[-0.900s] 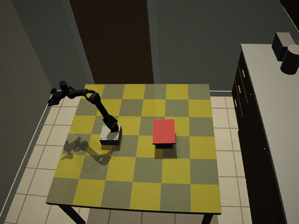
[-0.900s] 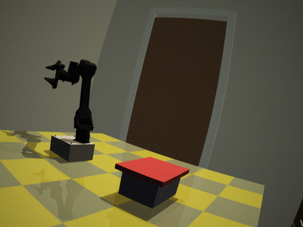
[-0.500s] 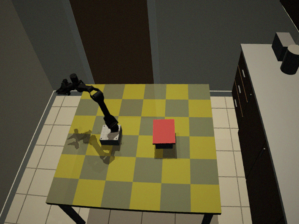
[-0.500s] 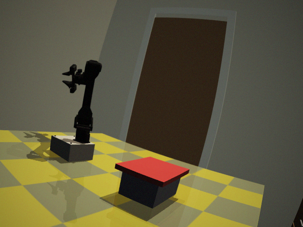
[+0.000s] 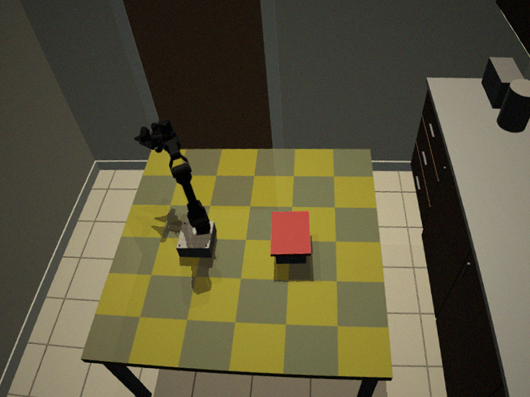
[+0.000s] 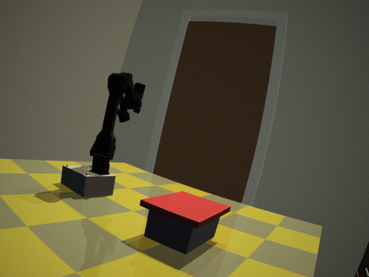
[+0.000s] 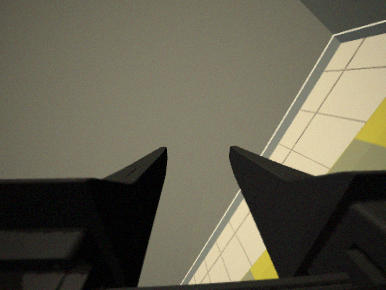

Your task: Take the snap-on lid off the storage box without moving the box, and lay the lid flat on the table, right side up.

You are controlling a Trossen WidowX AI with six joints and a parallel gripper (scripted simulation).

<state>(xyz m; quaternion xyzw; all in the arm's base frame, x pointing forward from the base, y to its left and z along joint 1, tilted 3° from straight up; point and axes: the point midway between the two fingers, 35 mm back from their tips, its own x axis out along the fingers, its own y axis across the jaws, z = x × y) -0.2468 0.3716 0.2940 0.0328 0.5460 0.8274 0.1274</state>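
My gripper tip is 710 mm short of the red lid, 480 mm to the left of it and 250 mm above it. The rest, counted from my gripper tip: storage box 710 mm ahead, 480 mm to the right, 300 mm below.
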